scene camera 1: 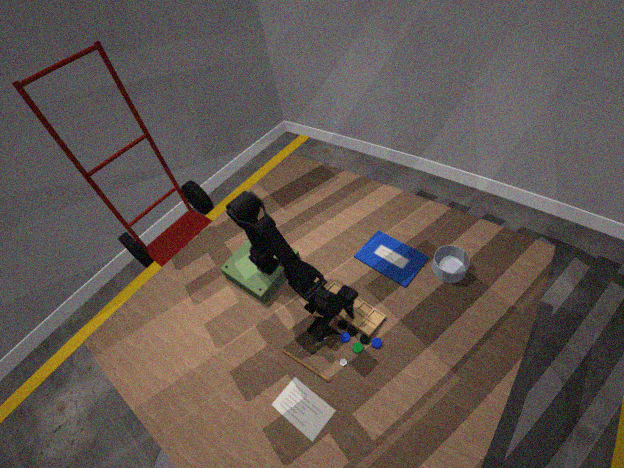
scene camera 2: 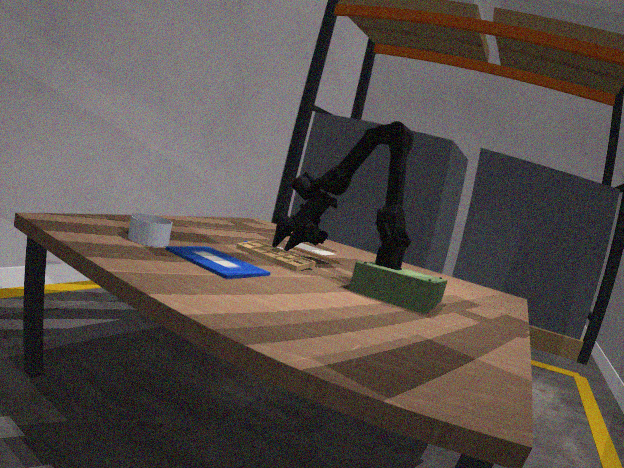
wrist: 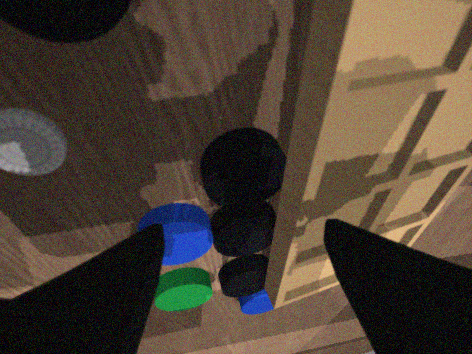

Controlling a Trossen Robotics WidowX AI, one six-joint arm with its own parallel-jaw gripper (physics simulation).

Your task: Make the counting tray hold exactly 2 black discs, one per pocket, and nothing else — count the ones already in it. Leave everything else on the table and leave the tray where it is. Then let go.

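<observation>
My gripper (scene camera 1: pixel 335 324) (scene camera 2: pixel 281 246) (wrist: pixel 245 232) is open and empty. It hangs over the tray's long edge, one finger on the tray side and one on the disc side. The wooden counting tray (scene camera 1: pixel 370 318) (scene camera 2: pixel 308 265) (wrist: pixel 311 100) lies under and beside it. The pockets visible in the wrist view show no disc; other pockets are hidden or out of view. Three black discs stand in a row along the tray's outer wall: the near one (wrist: pixel 243 165), the middle one (wrist: pixel 243 231) and the far one (scene camera 1: pixel 365 339) (wrist: pixel 243 275).
Beside the black discs lie a blue disc (scene camera 1: pixel 345 337) (wrist: pixel 186 245), a green disc (scene camera 1: pixel 357 347) (wrist: pixel 184 295), another blue disc (scene camera 1: pixel 377 343) (wrist: pixel 256 303) and a whitish disc (scene camera 1: pixel 343 362) (wrist: pixel 42 142). A thin stick (scene camera 1: pixel 307 365), paper (scene camera 1: pixel 315 415), blue mat (scene camera 1: pixel 369 251) (scene camera 2: pixel 241 269) and bowl (scene camera 1: pixel 451 277) (scene camera 2: pixel 150 234) also lie around.
</observation>
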